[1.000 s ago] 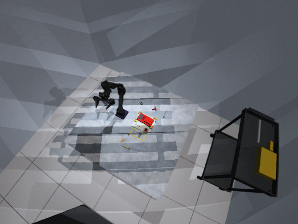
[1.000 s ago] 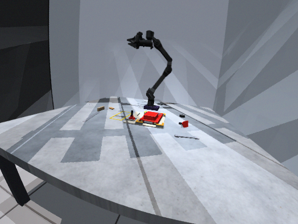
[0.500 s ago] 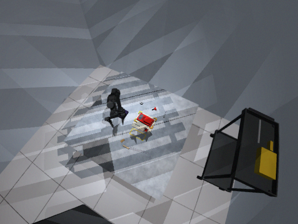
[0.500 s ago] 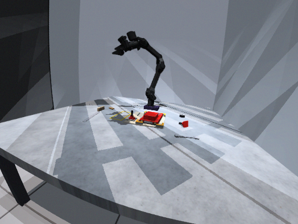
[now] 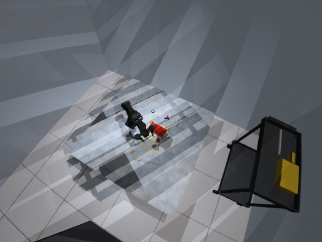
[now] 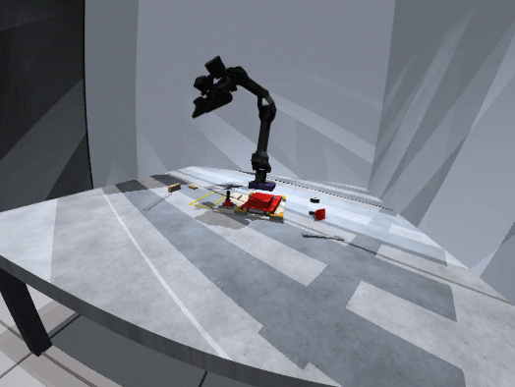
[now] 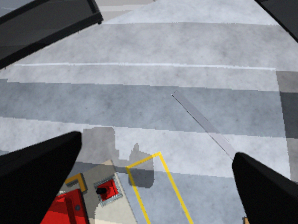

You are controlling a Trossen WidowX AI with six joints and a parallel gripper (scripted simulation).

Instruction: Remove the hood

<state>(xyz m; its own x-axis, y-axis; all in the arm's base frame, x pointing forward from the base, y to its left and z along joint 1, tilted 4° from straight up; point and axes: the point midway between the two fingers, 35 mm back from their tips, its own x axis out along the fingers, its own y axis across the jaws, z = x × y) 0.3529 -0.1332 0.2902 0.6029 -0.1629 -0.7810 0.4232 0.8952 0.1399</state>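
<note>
Now: gripper tip 280 mm above the red hood, 250 mm to the right of it and 30 mm past it.
</note>
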